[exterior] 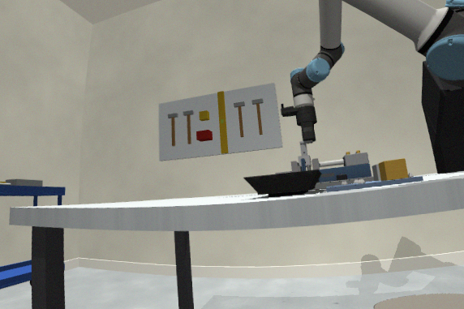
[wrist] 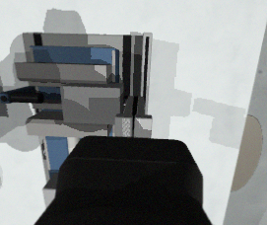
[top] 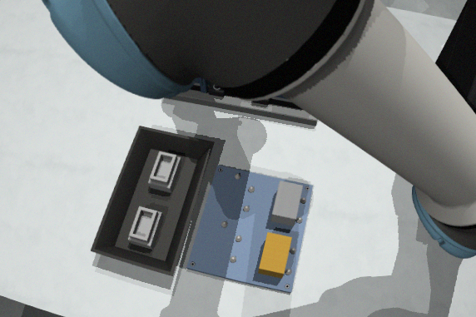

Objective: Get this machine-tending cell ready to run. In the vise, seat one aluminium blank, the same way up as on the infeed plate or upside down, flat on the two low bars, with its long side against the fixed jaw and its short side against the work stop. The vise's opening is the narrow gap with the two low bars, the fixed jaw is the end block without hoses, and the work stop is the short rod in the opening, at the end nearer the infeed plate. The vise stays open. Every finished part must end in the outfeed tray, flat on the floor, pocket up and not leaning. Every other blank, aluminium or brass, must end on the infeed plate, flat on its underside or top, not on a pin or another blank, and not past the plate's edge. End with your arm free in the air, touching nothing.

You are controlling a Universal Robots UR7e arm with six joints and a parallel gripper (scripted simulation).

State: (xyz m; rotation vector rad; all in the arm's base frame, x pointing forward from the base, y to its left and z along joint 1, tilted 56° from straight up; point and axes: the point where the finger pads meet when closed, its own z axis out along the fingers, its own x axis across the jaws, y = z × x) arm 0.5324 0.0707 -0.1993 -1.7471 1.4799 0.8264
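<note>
My gripper is now 9 cm above the blue base, 8 cm past it and 7 cm to the right of it. From my hand the other things lie so: brass blank (41 cm to the left, 25 cm behind, 10 cm below).
</note>
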